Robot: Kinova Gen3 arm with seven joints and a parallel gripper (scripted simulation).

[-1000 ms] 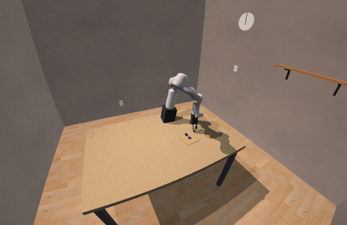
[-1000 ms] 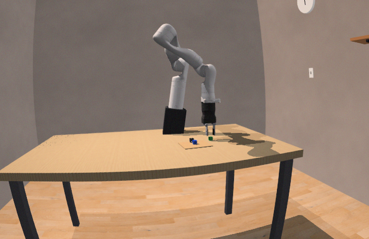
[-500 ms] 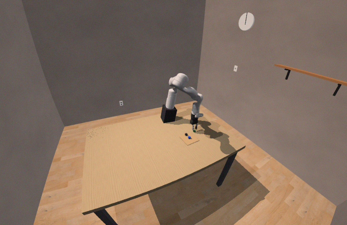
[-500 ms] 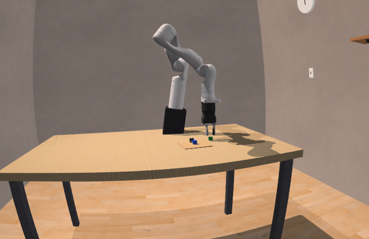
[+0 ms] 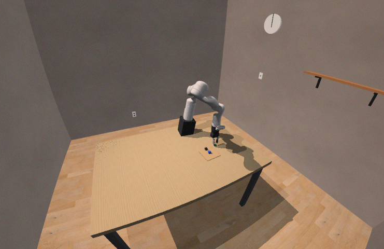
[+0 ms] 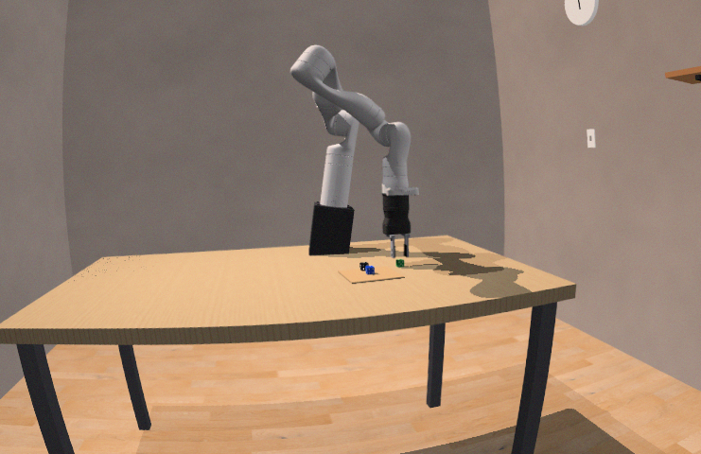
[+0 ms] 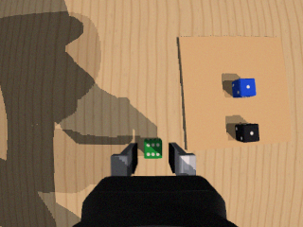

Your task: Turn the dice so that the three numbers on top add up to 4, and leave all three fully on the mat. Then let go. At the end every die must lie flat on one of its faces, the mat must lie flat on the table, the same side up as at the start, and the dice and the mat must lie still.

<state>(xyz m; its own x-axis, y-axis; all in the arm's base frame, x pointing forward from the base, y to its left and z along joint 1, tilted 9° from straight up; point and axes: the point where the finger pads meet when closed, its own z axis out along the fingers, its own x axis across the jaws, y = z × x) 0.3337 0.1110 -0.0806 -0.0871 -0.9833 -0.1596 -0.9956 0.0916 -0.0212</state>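
Now: hand 4 cm above the green die. Also, from my hand: black die (1 cm ahead, 11 cm to the right, 3 cm below); then tan mat (6 cm ahead, 11 cm to the right, 4 cm below); then blue die (6 cm ahead, 11 cm to the right, 3 cm below).
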